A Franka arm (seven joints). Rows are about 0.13 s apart.
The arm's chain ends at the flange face. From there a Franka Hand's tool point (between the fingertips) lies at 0.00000 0.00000 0.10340 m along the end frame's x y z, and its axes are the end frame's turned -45 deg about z.
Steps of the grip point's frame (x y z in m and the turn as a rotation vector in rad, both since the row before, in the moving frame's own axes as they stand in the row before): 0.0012 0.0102 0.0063 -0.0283 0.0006 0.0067; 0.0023 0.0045 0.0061 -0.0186 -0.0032 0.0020; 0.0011 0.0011 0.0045 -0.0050 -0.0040 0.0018; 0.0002 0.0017 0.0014 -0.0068 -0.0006 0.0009; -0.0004 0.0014 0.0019 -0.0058 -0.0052 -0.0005; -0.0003 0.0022 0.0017 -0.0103 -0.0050 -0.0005; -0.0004 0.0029 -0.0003 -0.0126 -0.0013 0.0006
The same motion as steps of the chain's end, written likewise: 0.0060 0.0043 0.0063 -0.0196 0.0204 0.0067; 0.0037 0.0000 0.0061 -0.0154 0.0109 0.0020; 0.0015 -0.0007 0.0045 -0.0064 0.0007 0.0018; 0.0009 0.0005 0.0014 -0.0052 0.0044 0.0009; 0.0007 0.0005 0.0019 -0.0078 0.0004 -0.0005; 0.0010 0.0006 0.0017 -0.0108 0.0037 -0.0005; 0.0009 0.0013 -0.0003 -0.0098 0.0080 0.0006
